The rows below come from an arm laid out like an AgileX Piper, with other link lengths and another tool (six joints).
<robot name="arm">
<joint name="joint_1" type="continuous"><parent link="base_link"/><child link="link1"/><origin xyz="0 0 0.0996" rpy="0 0 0"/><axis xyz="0 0 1"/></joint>
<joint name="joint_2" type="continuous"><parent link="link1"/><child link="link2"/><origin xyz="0 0 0" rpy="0 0 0"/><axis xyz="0 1 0"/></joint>
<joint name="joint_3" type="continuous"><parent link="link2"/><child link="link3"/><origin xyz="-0.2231 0 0.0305" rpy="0 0 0"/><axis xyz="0 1 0"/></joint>
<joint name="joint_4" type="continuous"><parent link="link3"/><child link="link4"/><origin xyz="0.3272 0 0.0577" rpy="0 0 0"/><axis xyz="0.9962 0 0.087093"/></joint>
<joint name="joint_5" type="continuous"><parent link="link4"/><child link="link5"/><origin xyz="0 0 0" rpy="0 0 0"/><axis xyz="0 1 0"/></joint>
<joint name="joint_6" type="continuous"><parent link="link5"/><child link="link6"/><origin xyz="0.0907 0 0.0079" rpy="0 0 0"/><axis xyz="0.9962 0 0.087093"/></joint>
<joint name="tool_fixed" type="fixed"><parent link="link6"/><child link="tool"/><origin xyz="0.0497 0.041 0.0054" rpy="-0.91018 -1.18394 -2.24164"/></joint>
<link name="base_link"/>
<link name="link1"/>
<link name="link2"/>
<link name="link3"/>
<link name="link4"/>
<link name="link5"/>
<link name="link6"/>
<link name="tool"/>
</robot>
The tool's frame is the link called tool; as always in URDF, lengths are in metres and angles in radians. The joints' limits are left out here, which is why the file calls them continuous.
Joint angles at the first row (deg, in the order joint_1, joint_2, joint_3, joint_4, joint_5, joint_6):
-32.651 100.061 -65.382 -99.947 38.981 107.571
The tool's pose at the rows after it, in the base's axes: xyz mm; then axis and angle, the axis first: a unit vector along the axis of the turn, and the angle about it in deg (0 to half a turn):
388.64 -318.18 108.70 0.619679 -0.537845 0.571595 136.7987
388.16 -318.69 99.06 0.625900 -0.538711 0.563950 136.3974
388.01 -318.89 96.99 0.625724 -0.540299 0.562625 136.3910
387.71 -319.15 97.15 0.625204 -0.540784 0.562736 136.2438
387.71 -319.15 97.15 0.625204 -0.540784 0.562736 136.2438
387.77 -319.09 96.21 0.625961 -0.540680 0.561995 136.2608
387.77 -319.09 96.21 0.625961 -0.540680 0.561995 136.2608
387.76 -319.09 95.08 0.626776 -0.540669 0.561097 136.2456
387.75 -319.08 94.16 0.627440 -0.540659 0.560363 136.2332
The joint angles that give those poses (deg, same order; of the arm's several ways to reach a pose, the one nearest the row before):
-32.650 102.542 -65.384 -99.946 40.207 107.722
-32.650 103.680 -65.382 -99.945 40.510 107.722
-32.651 103.947 -65.381 -99.947 40.610 107.972
-32.651 103.947 -65.381 -99.947 40.776 107.971
-32.651 103.947 -65.381 -99.947 40.776 107.971
-32.650 104.051 -65.382 -99.947 40.744 107.972
-32.650 104.051 -65.382 -99.947 40.744 107.972
-32.651 104.181 -65.382 -99.947 40.743 107.972
-32.650 104.286 -65.380 -99.947 40.743 107.972

